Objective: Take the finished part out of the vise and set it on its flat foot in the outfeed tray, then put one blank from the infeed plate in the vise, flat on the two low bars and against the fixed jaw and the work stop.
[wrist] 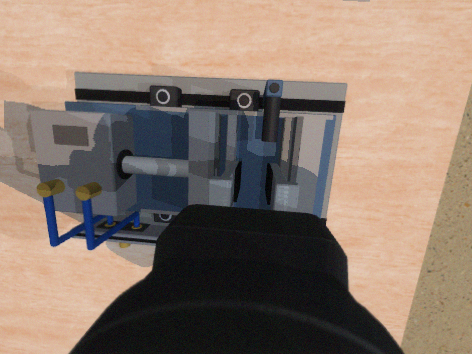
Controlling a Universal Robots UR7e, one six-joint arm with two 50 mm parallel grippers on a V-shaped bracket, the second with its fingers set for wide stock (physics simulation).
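Places are measured from the arm's base along level axes (x ahead, y left, z up), in centimetres.
Where they show: hand, its tool point: (253,181).
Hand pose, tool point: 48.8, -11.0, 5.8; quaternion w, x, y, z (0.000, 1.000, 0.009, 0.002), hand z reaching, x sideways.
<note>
After its pixels a point has its place, as x, y, z.
The vise (201,150) @(44.5, -9.4, 3.5) lies across the wrist view, with its sliding jaw left of the gap and its fixed jaw (311,140) on the right. Narrow strips run along both sides of the gap, and blue shows between them. The work stop (270,117) @(49.7, -6.5, 3.5), a dark rod with a blue head, reaches into the gap from the far side. My gripper (253,184) @(48.8, -11.0, 5.8) is open over the gap, with blue vise bed visible between its dark pads. No finished part or blank shows between the jaws in the visible stretch; the near end is hidden by the black gripper body. The outfeed tray and infeed plate do not show.
A grey vise drive housing (75,162) @(33.5, -11.3, 3.5) stands at the left, joined by a round rod (160,166) @(40.6, -11.3, 2.5). Blue pipes (87,220) @(35.3, -15.9, 4.9) with brass ends rise near its front. Black clamps (165,96) @(39.1, -4.9, -2.3) (244,100) @(47.3, -4.8, -2.3) sit on the far base edge. The wooden table (390,165) @(64.9, -10.6, -6.1) ends at the right.
</note>
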